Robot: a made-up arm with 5 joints.
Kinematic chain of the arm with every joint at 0, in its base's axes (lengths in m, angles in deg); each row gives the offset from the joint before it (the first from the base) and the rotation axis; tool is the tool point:
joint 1: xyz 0 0 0.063 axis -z
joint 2: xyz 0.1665 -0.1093 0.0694 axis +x
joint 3: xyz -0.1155 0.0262 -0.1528 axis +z
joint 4: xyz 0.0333 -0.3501 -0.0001 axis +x
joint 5: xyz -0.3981 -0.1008 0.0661 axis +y
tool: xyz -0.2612 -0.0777 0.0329
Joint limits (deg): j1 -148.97..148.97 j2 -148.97..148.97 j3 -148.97..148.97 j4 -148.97..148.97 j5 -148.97..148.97
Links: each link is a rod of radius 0.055 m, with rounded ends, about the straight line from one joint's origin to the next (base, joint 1, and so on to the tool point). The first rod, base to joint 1, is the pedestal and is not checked.
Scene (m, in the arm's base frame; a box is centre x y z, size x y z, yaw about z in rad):
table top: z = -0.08
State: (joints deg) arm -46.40 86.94 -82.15 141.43 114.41
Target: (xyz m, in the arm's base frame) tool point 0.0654 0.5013 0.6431
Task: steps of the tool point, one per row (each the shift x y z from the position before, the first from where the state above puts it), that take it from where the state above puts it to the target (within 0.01 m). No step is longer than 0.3 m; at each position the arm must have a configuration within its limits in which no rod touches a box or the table.
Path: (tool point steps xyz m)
1: 0.0323 0.1541 0.1262
2: 0.1150 0.1608 0.1101
3: 0.1977 0.1274 0.0760
4: 0.2578 0.0553 0.0274

